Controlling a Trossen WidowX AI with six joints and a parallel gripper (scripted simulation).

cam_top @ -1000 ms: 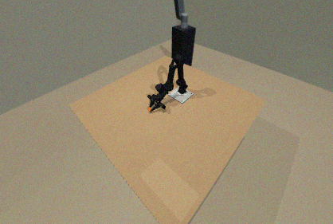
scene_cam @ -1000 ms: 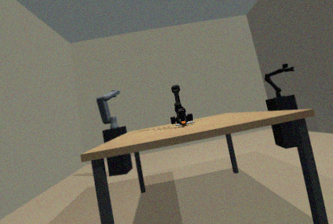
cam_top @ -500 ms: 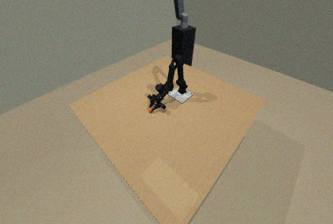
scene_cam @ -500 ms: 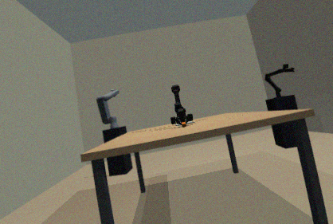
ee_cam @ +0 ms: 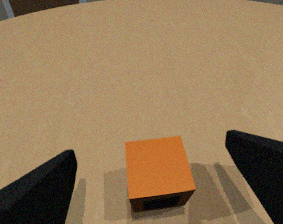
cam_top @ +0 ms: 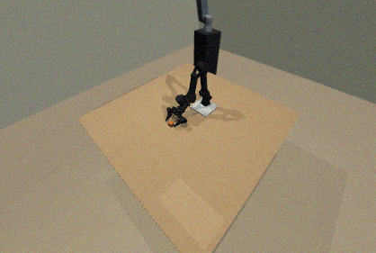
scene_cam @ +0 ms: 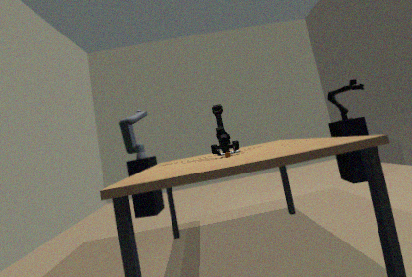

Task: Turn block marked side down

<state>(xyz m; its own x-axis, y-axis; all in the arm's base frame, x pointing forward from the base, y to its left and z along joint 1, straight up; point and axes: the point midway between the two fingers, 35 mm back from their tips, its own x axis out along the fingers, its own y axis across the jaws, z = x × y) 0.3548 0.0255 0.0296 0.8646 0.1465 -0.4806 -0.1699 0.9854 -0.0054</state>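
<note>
My gripper tip is now 20 mm past the orange block and 10 mm above it.
</note>
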